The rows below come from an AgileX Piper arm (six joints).
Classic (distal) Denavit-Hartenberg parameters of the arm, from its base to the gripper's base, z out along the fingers. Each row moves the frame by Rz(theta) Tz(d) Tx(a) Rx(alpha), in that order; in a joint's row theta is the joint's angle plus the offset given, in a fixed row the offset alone. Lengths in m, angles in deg.
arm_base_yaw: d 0.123, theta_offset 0, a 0, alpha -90
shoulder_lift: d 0, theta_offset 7.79, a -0.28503, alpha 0
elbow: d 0, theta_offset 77.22, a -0.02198, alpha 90
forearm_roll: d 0.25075, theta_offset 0, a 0, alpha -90
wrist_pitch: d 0, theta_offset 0, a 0, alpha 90
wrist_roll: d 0.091, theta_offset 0, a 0, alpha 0
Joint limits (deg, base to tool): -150..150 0..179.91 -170..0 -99.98..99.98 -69.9..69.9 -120..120
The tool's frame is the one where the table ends.
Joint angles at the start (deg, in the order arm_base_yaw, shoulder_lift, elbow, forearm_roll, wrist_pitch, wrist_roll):
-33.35, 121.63, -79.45, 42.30, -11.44, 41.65
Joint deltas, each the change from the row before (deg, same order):
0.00, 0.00, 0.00, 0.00, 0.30, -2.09
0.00, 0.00, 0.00, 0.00, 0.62, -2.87
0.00, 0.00, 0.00, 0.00, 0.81, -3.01
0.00, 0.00, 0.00, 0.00, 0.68, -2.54
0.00, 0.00, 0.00, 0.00, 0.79, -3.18
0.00, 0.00, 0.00, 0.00, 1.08, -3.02
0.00, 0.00, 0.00, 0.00, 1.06, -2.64
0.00, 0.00, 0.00, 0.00, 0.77, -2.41
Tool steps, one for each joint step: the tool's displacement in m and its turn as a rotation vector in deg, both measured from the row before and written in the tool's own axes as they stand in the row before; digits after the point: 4 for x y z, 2 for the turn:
0.0004, -0.0003, 0.0000, 0.20, 0.23, -2.09
0.0008, -0.0006, 0.0000, 0.38, 0.49, -2.87
0.0010, -0.0008, 0.0000, 0.47, 0.66, -3.01
0.0009, -0.0006, 0.0000, 0.36, 0.57, -2.54
0.0011, -0.0006, 0.0000, 0.39, 0.69, -3.18
0.0015, -0.0008, 0.0000, 0.48, 0.97, -3.02
0.0015, -0.0007, 0.0000, 0.42, 0.97, -2.64
0.0011, -0.0005, 0.0000, 0.28, 0.72, -2.41

